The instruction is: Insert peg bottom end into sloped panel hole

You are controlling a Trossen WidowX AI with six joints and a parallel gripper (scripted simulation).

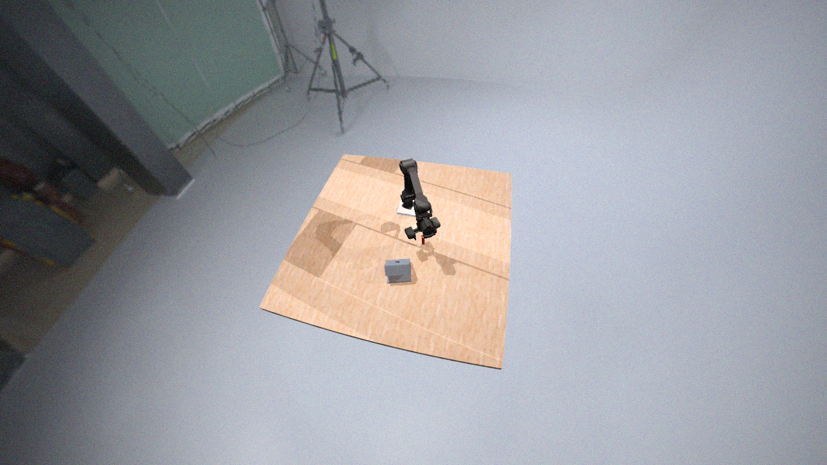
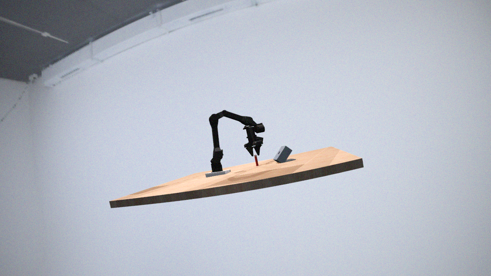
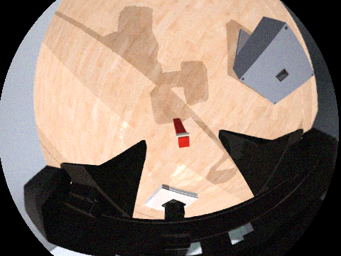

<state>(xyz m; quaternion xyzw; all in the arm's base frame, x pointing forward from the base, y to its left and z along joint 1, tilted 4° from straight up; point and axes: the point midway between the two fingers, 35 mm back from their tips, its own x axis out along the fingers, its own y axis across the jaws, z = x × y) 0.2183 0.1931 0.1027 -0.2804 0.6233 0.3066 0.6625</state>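
My gripper tip is now 20 mm above the peg. Round my gripper tip: sloped panel: 210 mm ahead, 50 mm to the right, 30 mm below.
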